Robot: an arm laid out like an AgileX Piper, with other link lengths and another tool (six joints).
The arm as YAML. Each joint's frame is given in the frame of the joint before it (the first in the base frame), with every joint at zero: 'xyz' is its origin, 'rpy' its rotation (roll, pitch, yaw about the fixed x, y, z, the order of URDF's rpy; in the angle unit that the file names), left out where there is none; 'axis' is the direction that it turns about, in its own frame. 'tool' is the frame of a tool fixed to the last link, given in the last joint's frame.
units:
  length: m
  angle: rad
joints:
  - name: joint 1
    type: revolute
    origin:
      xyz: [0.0, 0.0, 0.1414]
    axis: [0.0, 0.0, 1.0]
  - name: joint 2
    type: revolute
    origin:
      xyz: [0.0, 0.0, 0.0]
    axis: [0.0, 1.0, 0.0]
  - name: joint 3
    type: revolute
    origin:
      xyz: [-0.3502, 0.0, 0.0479]
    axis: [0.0, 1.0, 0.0]
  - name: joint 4
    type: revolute
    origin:
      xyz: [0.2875, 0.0, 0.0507]
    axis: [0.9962, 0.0, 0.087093]
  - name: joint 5
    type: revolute
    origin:
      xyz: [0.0, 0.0, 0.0]
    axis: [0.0, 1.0, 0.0]
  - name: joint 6
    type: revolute
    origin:
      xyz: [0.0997, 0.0, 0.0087]
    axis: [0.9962, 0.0, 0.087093]
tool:
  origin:
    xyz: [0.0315, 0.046, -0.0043]
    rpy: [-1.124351, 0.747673, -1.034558]
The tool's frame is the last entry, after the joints.
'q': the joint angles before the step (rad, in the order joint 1, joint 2, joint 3, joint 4, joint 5, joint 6). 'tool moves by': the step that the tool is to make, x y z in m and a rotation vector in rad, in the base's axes. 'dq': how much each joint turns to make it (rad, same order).
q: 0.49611, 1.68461, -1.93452, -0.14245, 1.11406, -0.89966
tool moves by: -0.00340, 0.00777, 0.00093, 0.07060, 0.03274, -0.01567
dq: 0.00001, -0.00001, 0.00001, 0.04809, 0.00000, 0.04542
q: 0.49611, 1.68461, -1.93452, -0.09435, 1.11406, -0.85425
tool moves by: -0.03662, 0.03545, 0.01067, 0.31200, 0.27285, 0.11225
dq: -0.01651, -0.00002, 0.00004, 0.41383, 0.09211, 0.02463
